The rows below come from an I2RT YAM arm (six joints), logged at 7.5 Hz.
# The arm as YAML. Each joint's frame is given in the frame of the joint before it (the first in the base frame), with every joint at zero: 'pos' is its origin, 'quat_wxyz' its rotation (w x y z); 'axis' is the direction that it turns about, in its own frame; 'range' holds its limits. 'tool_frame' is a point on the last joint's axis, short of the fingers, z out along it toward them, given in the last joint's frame.
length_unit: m
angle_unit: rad
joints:
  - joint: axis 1
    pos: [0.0, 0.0, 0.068]
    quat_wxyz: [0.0, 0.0, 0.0, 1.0]
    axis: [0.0, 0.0, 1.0]
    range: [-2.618, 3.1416]
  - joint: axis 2
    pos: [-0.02, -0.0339, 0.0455]
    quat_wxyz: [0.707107, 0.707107, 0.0, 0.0]
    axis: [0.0, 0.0, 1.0]
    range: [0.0, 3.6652]
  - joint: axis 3
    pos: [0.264, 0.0, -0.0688]
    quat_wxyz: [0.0, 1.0, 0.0, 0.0]
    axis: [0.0, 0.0, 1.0]
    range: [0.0, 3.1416]
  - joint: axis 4
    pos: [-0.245, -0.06, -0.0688]
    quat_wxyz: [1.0, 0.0, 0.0, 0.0]
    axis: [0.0, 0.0, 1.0]
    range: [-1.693, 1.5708]
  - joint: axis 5
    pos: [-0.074, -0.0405, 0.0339]
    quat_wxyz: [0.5, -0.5, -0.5, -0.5]
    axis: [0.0, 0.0, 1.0]
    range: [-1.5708, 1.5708]
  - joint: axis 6
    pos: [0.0, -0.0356, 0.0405]
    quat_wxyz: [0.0, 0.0, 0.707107, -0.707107]
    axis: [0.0, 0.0, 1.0]
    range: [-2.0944, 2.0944]
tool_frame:
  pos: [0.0, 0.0, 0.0]
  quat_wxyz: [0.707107, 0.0, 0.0, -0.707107]
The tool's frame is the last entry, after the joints.
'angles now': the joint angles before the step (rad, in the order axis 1, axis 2, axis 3, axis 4, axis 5, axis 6). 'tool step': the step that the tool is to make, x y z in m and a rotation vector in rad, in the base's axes. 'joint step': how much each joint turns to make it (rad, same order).
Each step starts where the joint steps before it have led.
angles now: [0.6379 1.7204 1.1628 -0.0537 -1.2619 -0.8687]
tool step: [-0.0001 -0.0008 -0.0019 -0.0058 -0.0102 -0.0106]
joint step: [-0.0012 -0.0011 -0.0065 -0.0001 0.0139 -0.0107]
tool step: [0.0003 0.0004 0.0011 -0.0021 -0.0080 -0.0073]
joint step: [0.0007 -0.0011 0.0032 -0.0010 0.0103 -0.0020]
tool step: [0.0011 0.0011 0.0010 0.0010 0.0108 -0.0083]
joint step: [0.0007 0.0019 -0.0004 0.0260 0.0033 0.0337]
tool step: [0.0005 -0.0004 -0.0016 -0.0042 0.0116 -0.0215]
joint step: [-0.0012 -0.0017 -0.0158 0.0414 0.0151 0.0416]
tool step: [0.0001 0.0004 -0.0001 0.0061 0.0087 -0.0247]
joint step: [0.0013 -0.0042 -0.0213 0.0719 0.0172 0.0622]
